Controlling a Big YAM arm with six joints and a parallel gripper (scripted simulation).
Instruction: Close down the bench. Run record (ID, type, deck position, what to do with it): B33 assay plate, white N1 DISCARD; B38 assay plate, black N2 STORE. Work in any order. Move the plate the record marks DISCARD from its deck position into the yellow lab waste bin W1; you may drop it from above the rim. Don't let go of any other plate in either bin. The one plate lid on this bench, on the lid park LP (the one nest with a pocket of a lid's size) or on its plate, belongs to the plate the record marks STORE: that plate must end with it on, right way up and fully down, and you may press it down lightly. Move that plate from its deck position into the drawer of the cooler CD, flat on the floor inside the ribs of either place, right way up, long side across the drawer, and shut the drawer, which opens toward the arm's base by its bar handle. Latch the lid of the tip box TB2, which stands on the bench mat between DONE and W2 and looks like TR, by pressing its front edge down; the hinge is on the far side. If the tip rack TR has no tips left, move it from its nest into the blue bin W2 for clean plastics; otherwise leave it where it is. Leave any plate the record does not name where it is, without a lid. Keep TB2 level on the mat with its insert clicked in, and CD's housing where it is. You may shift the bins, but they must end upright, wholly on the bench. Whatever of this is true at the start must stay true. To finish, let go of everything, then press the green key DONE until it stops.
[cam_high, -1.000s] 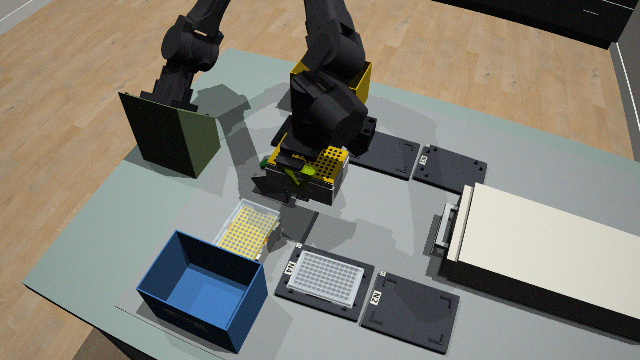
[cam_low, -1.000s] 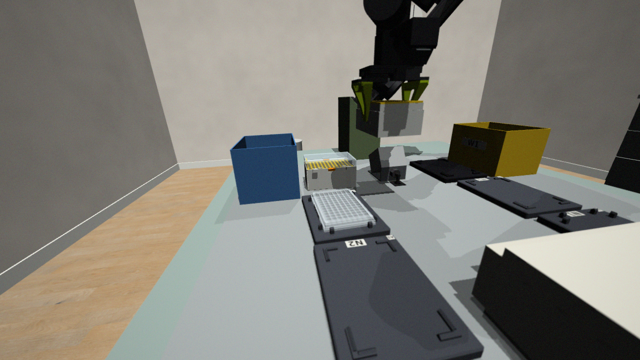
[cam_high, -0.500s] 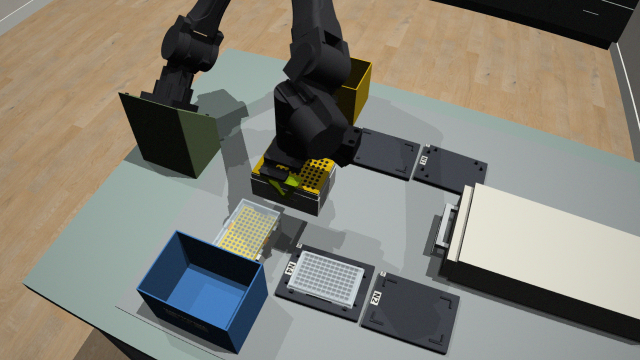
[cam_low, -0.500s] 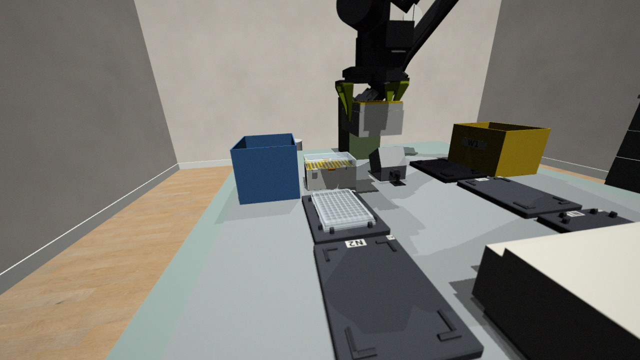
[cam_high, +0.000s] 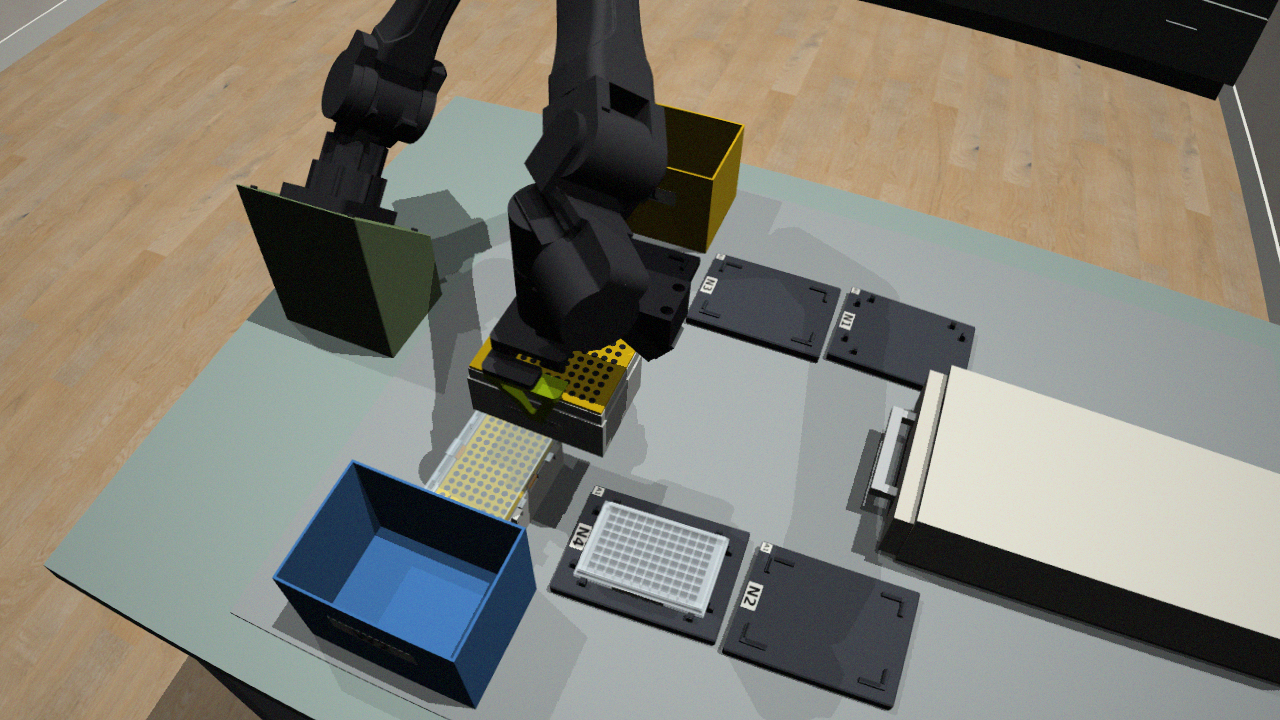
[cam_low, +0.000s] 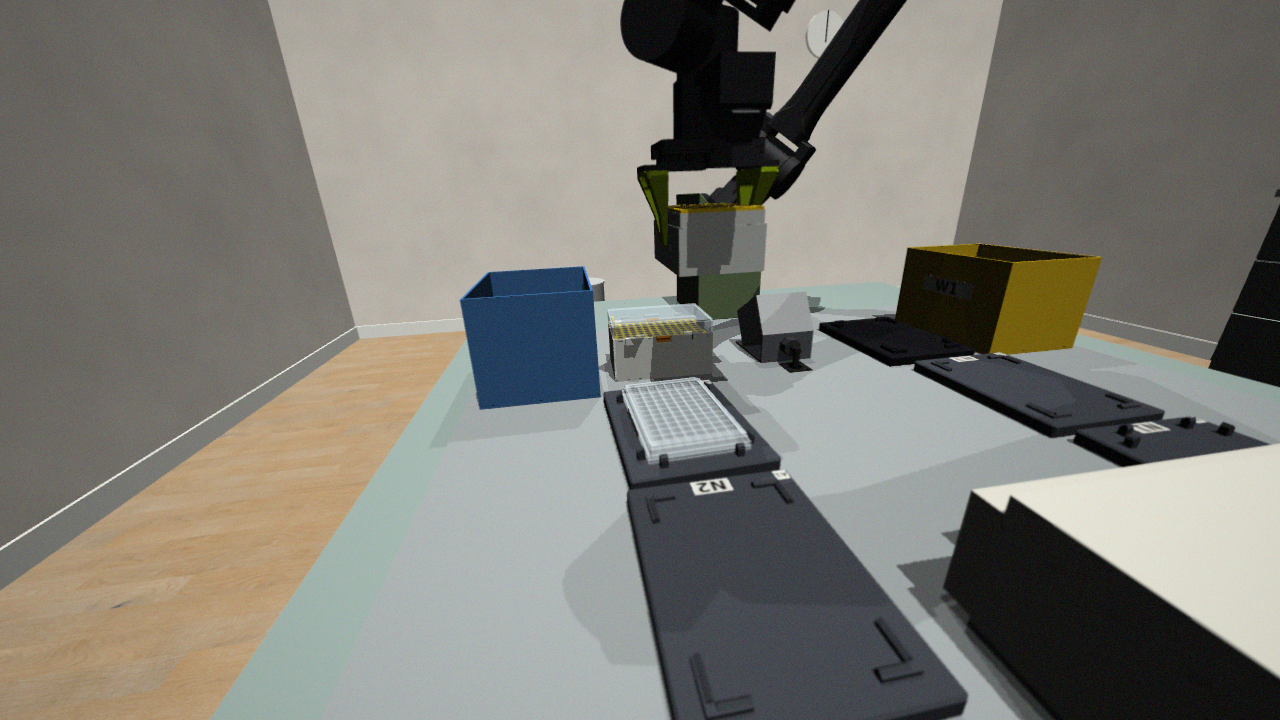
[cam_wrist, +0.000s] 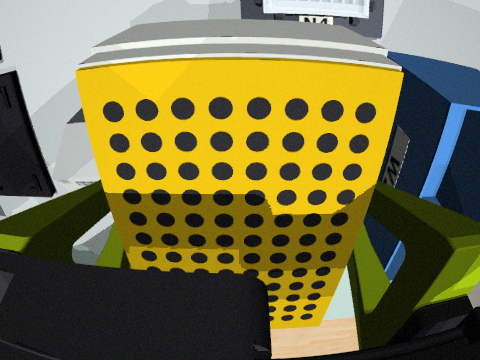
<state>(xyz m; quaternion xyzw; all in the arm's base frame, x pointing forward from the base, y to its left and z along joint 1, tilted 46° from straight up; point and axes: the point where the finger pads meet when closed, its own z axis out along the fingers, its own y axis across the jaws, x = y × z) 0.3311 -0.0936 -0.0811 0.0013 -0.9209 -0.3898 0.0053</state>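
The green DONE key is 10 cm behind my hand, 12 cm to the left of it and 10 cm below it. The rest, counted from my hand: tip box TB2 (5 cm behind, 4 cm to the right, 12 cm below); then clear plate (12 cm ahead, 6 cm to the right, 15 cm below); then tip rack TR (1 cm behind, 1 cm to the right, 1 cm above).
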